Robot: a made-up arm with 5 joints. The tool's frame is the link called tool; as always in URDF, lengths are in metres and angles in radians. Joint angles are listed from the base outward. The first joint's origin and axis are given. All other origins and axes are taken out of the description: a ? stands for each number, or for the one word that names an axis. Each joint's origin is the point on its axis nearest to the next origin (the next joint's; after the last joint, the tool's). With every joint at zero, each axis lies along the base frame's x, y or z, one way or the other. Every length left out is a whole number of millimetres.
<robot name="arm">
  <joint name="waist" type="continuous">
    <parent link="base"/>
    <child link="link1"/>
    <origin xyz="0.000 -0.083 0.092"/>
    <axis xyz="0 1 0"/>
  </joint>
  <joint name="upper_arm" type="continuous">
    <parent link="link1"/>
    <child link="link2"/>
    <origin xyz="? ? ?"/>
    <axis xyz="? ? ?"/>
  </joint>
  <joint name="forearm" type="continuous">
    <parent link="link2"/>
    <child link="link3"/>
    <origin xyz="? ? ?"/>
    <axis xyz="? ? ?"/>
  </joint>
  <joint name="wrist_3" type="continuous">
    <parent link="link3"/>
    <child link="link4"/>
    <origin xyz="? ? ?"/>
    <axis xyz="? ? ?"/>
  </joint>
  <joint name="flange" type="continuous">
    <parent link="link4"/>
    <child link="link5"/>
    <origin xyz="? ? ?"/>
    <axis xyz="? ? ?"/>
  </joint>
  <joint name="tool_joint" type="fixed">
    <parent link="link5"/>
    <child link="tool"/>
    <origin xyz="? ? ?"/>
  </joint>
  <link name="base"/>
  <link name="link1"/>
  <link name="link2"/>
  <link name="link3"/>
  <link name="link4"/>
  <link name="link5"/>
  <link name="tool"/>
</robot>
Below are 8 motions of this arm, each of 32 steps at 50 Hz.
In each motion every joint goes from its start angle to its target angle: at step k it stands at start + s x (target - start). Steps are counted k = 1, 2, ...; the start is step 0. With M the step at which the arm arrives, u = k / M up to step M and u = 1 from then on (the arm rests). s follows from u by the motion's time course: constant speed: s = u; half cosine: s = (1 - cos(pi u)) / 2; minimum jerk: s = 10 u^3 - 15 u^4 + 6 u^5.
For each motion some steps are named. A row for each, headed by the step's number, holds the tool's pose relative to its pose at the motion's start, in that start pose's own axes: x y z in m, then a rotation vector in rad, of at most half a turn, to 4 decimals.
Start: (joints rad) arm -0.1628 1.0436 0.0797 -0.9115 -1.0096
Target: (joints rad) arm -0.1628 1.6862 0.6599 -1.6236 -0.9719
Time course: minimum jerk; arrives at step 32
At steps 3, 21, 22, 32:
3: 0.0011 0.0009 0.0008 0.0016 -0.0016 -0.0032
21: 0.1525 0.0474 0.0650 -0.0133 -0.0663 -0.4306
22: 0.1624 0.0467 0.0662 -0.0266 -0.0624 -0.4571
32: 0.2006 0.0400 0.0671 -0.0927 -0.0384 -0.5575

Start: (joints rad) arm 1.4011 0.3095 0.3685 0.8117 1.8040
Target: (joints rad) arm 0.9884 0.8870 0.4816 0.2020 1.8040
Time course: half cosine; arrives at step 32
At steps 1, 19, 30, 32:
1: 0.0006 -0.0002 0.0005 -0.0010 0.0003 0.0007
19: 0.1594 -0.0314 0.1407 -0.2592 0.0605 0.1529
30: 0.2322 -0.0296 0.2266 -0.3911 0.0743 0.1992
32: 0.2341 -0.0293 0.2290 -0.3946 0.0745 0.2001

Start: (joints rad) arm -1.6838 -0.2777 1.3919 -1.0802 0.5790
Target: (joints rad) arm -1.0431 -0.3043 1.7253 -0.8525 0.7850
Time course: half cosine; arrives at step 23
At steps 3, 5, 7, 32:
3: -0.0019 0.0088 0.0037 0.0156 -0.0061 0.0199
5: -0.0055 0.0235 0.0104 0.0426 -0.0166 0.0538
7: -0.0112 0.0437 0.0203 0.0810 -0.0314 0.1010
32: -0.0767 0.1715 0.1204 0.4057 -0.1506 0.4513

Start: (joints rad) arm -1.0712 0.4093 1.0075 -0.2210 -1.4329
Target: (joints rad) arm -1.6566 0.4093 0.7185 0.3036 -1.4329
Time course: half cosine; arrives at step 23
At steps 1, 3, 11, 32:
1: -0.0004 0.0006 0.0011 0.0017 0.0032 0.0003
3: -0.0038 0.0051 0.0102 0.0151 0.0280 0.0029
11: -0.0294 0.0415 0.1211 0.1664 0.3116 0.0524
32: -0.0276 0.0472 0.2637 0.3410 0.6555 0.1633

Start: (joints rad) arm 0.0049 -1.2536 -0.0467 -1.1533 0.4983
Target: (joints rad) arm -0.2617 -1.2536 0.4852 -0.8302 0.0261
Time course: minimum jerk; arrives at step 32
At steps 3, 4, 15, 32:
3: -0.0004 -0.0024 0.0002 0.0020 -0.0013 -0.0081
4: -0.0009 -0.0055 0.0004 0.0046 -0.0028 -0.0183
15: -0.0425 -0.1356 0.0053 0.1132 -0.0783 -0.5005
32: -0.1280 -0.2561 0.0036 0.2218 -0.1938 -1.1204

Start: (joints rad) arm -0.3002 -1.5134 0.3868 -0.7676 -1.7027
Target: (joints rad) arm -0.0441 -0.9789 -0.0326 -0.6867 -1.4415
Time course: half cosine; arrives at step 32
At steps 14, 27, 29, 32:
14: 0.0117 -0.0757 0.1292 -0.1337 0.2590 0.2551
27: 0.0856 -0.1608 0.2849 -0.2613 0.6190 0.6441
29: 0.0928 -0.1658 0.2944 -0.2681 0.6445 0.6728
32: 0.0971 -0.1686 0.2998 -0.2718 0.6592 0.6894

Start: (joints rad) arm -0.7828 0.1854 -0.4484 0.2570 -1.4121
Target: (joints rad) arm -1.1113 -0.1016 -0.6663 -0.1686 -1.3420
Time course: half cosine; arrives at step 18
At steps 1, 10, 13, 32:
1: 0.0007 0.0002 -0.0011 0.0000 -0.0055 0.0002
10: 0.0758 0.0223 -0.0640 -0.0005 -0.4117 -0.0159
13: 0.1146 0.0331 -0.0766 -0.0049 -0.5679 -0.0413
32: 0.1460 0.0411 -0.0808 -0.0108 -0.6824 -0.0679

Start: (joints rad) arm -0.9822 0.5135 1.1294 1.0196 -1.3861
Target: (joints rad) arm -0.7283 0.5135 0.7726 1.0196 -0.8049
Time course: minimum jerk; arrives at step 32
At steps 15, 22, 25, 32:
15: 0.0858 0.0019 -0.0084 -0.1194 -0.0116 0.0246
22: 0.1599 -0.0112 -0.0145 -0.2153 0.0036 0.0413
25: 0.1806 -0.0175 -0.0159 -0.2406 0.0117 0.0452
32: 0.1946 -0.0225 -0.0169 -0.2574 0.0182 0.0476

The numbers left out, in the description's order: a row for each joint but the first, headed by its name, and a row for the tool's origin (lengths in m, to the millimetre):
upper_arm: xyz 0.159 0.000 -0.060, axis 1 0 0
forearm: xyz 0.000 0.097 -0.015, axis 0 -1 0
wrist_3: xyz 0.263 0.000 -0.100, axis 1 0 0
flange: xyz 0.000 0.322 -0.080, axis 0 0 1
tool: xyz 0.029 -0.218 0.000

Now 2 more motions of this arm.
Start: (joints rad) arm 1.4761 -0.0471 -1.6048 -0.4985 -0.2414
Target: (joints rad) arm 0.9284 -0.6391 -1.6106 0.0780 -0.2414
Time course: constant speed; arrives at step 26
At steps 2, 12, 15, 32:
2: 0.0116 -0.0105 0.0113 0.0513 -0.0040 -0.0594
12: 0.0577 -0.0783 0.0741 0.3419 -0.0543 -0.3417
15: 0.0666 -0.1034 0.0939 0.4391 -0.0789 -0.4205
32: 0.0737 -0.2116 0.1624 0.8280 -0.2045 -0.6808

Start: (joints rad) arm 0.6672 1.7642 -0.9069 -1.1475 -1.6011
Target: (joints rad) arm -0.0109 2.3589 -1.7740 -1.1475 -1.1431
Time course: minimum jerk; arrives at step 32
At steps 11, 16, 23, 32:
11: 0.0223 -0.1044 0.0025 0.0786 -0.0550 0.3960
16: 0.0857 -0.2071 -0.0160 0.1385 -0.1784 0.8891
23: 0.2089 -0.2809 -0.0482 0.1383 -0.4279 1.5388
32: 0.2611 -0.2895 -0.0565 0.1082 -0.5494 1.7848

